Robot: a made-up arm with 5 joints.
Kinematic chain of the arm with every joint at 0, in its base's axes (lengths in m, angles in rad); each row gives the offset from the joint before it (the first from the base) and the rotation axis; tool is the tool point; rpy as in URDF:
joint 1: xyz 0 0 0.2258 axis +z
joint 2: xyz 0 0 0 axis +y
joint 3: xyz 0.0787 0 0.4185 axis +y
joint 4: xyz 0.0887 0 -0.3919 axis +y
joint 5: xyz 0.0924 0 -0.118 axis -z
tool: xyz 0 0 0 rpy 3.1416 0 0
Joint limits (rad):
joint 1: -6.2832..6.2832
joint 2: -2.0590..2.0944
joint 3: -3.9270..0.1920
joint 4: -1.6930..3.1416
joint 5: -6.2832..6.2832
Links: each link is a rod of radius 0.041 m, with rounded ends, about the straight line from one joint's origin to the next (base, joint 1, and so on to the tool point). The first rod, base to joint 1, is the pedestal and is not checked.
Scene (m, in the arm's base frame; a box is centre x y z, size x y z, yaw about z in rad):
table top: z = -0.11
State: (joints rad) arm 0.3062 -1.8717 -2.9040 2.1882 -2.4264
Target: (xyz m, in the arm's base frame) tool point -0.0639 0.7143 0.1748
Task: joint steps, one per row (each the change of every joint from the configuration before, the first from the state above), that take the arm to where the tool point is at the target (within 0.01 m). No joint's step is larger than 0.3 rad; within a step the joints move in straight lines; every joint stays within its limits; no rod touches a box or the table.
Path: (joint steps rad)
1: -0.2980 -0.0312 0.0601 0.0949 0.0000
2: -0.2979 -0.0312 0.0602 0.0950 0.0000
3: -0.2980 -0.0313 0.0601 0.0949 0.0000
4: -0.2980 -0.0312 0.0602 0.0949 0.0000
5: -0.2979 -0.0312 0.0601 0.0950 0.0000
6: -0.2980 -0.0312 0.0601 0.0949 0.0000

